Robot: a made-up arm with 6 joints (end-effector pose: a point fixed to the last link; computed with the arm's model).
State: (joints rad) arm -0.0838 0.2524 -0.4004 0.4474 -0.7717 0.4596
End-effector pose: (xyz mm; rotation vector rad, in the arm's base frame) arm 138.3 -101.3 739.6 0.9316 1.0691 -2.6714
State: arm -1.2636 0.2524 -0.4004 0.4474 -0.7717 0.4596
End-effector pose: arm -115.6 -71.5 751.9 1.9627 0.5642 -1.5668
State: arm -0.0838 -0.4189 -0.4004 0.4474 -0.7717 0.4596
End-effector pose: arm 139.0 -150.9 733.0 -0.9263 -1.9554 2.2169
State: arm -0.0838 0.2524 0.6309 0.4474 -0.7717 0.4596
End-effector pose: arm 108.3 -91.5 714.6 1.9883 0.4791 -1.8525
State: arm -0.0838 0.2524 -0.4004 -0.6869 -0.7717 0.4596
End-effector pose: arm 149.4 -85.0 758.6 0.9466 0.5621 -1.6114
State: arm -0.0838 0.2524 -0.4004 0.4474 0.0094 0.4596
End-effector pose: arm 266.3 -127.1 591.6 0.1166 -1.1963 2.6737
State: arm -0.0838 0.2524 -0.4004 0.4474 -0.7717 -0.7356
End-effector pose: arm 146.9 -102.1 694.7 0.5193 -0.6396 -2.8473
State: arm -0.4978 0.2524 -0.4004 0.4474 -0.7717 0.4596
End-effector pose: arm 53.1 -90.1 779.1 1.3759 0.9079 -2.3311
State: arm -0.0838 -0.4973 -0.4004 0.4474 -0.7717 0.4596
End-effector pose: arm 139.3 -156.1 730.1 -0.9110 -2.0316 2.1267
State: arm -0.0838 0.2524 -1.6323 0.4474 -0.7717 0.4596
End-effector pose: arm 180.4 -107.1 719.1 0.7749 -1.3128 2.4798
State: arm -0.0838 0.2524 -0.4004 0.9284 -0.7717 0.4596
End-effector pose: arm 127.4 -101.7 734.2 -0.6694 -1.0483 2.5090
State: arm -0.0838 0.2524 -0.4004 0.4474 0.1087 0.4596
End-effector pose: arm 273.3 -128.9 566.9 0.2459 -1.1896 2.6233
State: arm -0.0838 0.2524 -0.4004 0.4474 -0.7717 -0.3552
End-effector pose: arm 145.3 -95.8 708.7 0.6758 -0.0980 -2.8979
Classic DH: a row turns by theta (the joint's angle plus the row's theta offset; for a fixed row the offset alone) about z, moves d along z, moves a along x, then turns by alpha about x. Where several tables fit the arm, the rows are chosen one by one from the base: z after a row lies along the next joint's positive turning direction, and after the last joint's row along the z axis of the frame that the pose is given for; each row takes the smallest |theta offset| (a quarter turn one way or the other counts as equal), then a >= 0, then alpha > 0; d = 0 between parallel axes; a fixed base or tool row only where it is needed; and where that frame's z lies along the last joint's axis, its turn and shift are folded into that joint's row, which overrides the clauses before.
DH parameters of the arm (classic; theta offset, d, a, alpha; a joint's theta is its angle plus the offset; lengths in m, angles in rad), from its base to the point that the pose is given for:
base (fixed): -0.1152 0.5518 0.012 -1.6052
joint 1: 1.5668 -0.1209 -0.0971 -1.6859
joint 2: -0.4211 -0.1542 -0.0313 -1.3538
joint 3: -0.9772 -0.0772 0.0104 -2.1645
joint 4: -0.5332 0.2108 0.1666 -0.8331
joint 5: -0.6848 -0.2338 -0.183 1.5708
joint 6: -1.144 0.1532 -0.0393 1.8403
tool (fixed): -1.2243 -0.0106 0 0

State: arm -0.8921 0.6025 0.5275 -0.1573 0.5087 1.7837
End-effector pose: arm 74.3 -73.8 1032.8 1.5139 1.2711 -1.4645
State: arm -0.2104 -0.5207 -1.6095 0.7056 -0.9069 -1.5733
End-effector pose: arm 105.6 -165.4 717.5 -0.4521 -0.2542 -1.9217
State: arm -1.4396 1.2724 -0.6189 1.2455 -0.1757 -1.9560
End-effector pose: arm -46.4 -184.7 627.8 0.5185 1.2072 1.8166
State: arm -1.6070 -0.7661 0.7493 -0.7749 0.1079 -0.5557
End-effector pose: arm -295.5 -163.4 861.5 -2.7576 0.4528 0.6543
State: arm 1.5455 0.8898 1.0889 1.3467 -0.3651 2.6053
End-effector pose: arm 101.8 -197.3 361.3 -0.8164 -1.9606 0.4798
